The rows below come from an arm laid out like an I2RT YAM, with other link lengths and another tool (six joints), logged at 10 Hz.
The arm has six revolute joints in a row. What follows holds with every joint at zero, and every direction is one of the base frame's.
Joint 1 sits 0.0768 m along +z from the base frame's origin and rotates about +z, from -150 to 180 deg.
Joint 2 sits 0.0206 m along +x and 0.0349 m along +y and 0.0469 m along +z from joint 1 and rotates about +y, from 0 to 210 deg.
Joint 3 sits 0.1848 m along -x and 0.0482 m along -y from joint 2 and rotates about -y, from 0 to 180 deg.
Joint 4 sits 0.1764 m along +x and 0.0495 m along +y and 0.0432 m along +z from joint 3 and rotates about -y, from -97 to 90 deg.
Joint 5 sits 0.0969 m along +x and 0.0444 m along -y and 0.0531 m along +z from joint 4 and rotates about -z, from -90 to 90 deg.
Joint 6 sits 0.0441 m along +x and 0.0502 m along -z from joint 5 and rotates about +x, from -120 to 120 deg.
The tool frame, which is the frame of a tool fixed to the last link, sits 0.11 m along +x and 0.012 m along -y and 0.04 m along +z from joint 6; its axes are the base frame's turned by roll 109.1, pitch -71.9 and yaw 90 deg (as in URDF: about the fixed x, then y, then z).
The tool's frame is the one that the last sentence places.
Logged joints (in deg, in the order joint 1, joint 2, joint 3, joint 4, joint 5, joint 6), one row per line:
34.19 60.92 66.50 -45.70 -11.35 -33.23
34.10 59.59 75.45 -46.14 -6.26 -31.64
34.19 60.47 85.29 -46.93 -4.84 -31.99
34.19 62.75 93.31 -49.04 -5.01 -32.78
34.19 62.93 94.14 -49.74 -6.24 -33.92
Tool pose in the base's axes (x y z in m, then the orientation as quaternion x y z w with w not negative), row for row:
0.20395 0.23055 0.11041 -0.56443 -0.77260 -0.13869 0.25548
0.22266 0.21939 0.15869 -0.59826 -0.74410 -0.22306 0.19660
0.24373 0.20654 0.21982 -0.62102 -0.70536 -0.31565 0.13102
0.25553 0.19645 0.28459 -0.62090 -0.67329 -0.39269 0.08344
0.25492 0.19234 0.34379 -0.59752 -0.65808 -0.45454 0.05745
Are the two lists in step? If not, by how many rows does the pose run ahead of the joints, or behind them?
The pose runs 2 rows behind the joints: the pose in row i belongs to the joints in row i - 2.
